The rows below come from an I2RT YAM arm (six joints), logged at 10 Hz.
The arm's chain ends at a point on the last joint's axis. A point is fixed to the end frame.
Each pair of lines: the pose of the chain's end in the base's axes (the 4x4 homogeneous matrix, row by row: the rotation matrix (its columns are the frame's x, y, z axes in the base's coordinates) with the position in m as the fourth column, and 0 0 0 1 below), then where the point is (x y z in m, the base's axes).
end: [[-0.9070 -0.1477 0.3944 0.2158], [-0.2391 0.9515 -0.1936 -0.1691], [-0.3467 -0.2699 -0.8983 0.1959], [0 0 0 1]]
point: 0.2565 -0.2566 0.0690
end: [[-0.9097 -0.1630 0.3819 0.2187], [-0.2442 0.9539 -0.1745 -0.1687], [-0.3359 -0.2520 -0.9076 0.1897], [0 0 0 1]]
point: 0.2583 -0.2537 0.0607
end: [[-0.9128 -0.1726 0.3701 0.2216], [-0.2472 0.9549 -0.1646 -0.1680], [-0.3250 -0.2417 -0.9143 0.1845], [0 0 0 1]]
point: 0.2599 -0.2516 0.0543
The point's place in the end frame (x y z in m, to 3 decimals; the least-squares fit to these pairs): 0.028 -0.055 0.147
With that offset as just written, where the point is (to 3 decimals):
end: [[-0.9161 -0.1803 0.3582 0.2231], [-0.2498 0.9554 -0.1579 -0.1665], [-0.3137 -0.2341 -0.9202 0.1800], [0 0 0 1]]
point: 0.260 -0.249 0.049
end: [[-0.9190 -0.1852 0.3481 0.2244], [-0.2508 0.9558 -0.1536 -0.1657], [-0.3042 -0.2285 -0.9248 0.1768], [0 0 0 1]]
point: 0.260 -0.248 0.045
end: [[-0.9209 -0.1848 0.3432 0.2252], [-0.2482 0.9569 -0.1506 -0.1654], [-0.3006 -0.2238 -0.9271 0.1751], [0 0 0 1]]
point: 0.260 -0.247 0.043
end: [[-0.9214 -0.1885 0.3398 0.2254], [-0.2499 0.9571 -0.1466 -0.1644], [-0.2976 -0.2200 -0.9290 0.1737], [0 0 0 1]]
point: 0.260 -0.246 0.041
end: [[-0.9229 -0.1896 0.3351 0.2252], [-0.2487 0.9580 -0.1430 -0.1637], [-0.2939 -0.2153 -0.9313 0.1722], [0 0 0 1]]
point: 0.259 -0.244 0.039
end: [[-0.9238 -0.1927 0.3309 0.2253], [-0.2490 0.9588 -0.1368 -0.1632], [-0.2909 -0.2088 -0.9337 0.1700], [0 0 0 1]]
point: 0.259 -0.243 0.036
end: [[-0.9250 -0.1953 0.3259 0.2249], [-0.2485 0.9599 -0.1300 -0.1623], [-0.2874 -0.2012 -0.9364 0.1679], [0 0 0 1]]
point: 0.258 -0.241 0.033
